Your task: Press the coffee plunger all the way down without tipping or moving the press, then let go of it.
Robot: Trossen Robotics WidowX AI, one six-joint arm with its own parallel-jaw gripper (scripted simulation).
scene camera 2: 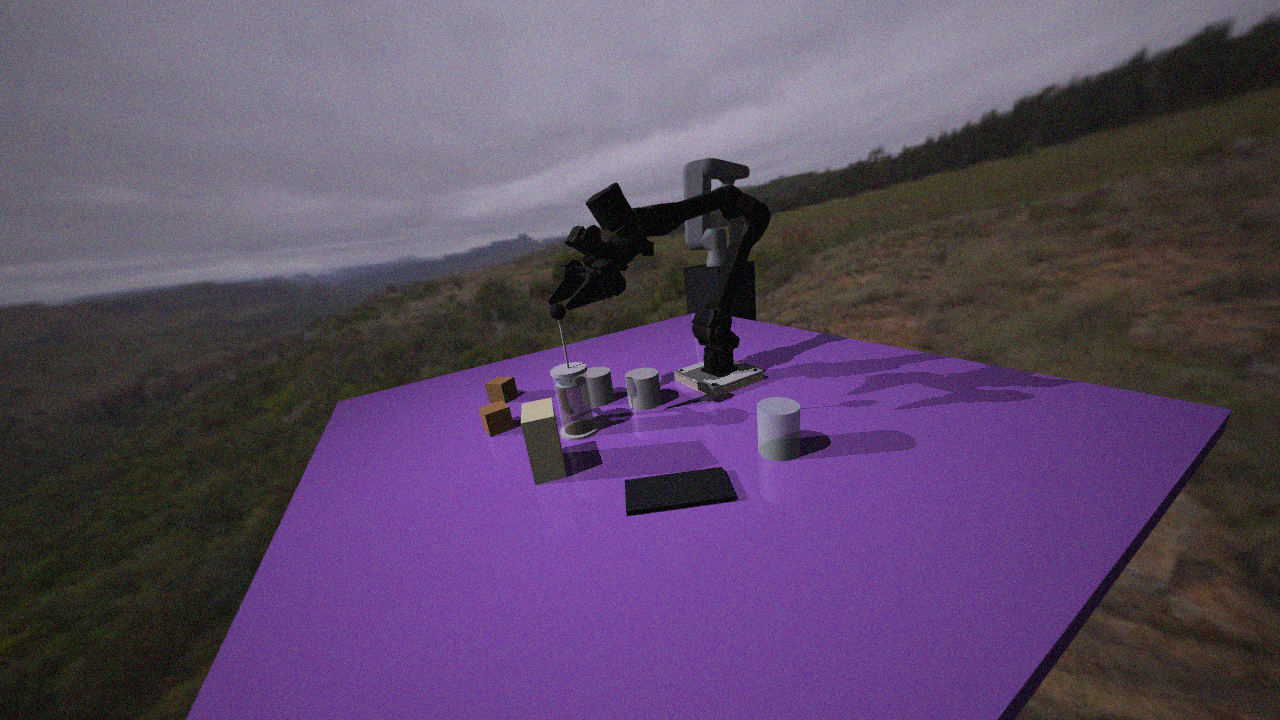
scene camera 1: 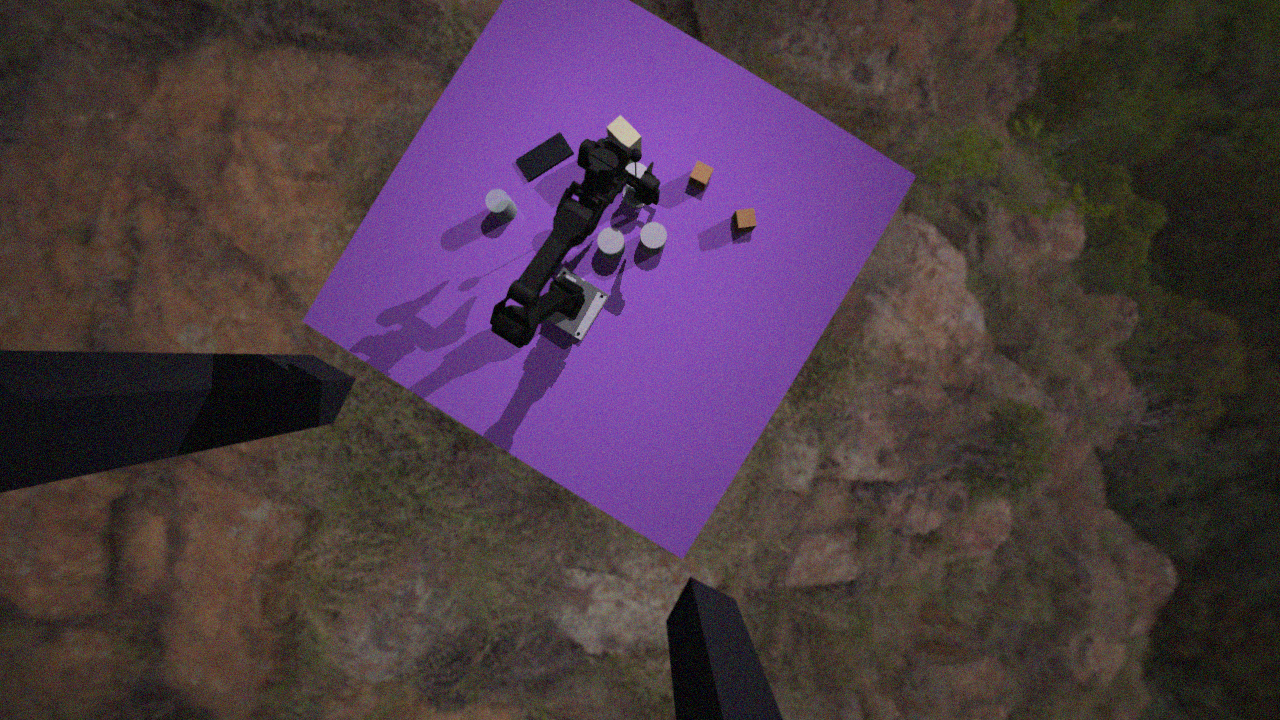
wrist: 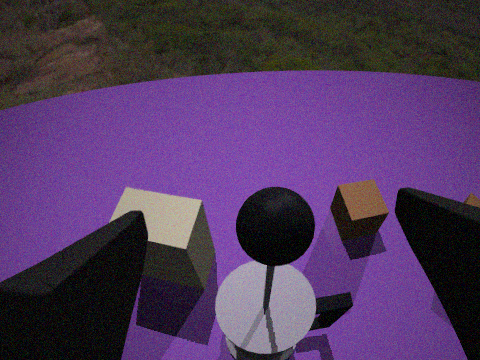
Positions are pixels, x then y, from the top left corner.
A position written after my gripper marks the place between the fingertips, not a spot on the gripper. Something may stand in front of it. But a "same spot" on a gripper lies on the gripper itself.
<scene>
my gripper: scene camera 2; scene camera 1 635, 153; wrist
same spot on my gripper: (wrist: 84, 295) = (scene camera 2: 580, 286)
</scene>
